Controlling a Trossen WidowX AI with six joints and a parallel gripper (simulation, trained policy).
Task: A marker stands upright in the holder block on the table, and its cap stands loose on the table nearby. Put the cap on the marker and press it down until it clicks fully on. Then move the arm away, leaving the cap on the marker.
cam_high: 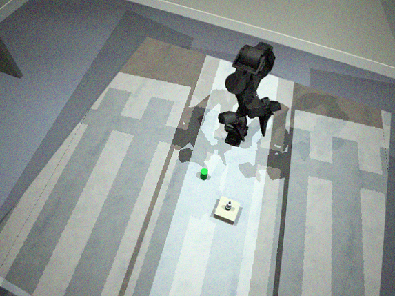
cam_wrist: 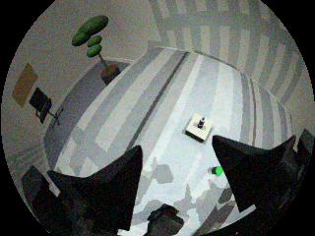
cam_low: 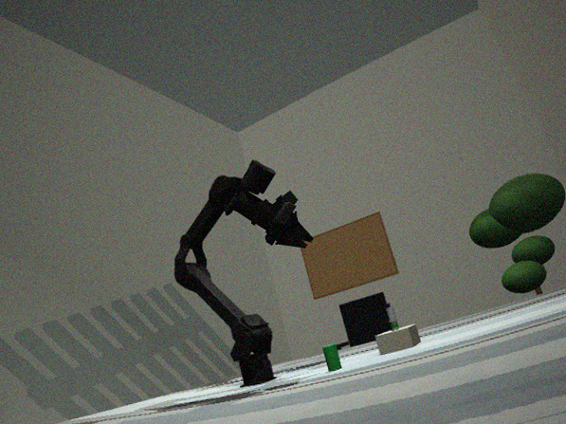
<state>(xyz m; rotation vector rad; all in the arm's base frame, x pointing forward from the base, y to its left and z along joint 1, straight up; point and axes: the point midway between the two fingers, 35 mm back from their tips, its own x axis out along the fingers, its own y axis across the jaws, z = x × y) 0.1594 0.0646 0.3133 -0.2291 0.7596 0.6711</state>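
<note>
Right now my gripper tip is 40 mm short of the green cap, 130 mm to the left of it and 260 mm above it. From my gripper tip the other things lie so: beige holder block: 150 mm ahead, 270 mm below.
</note>
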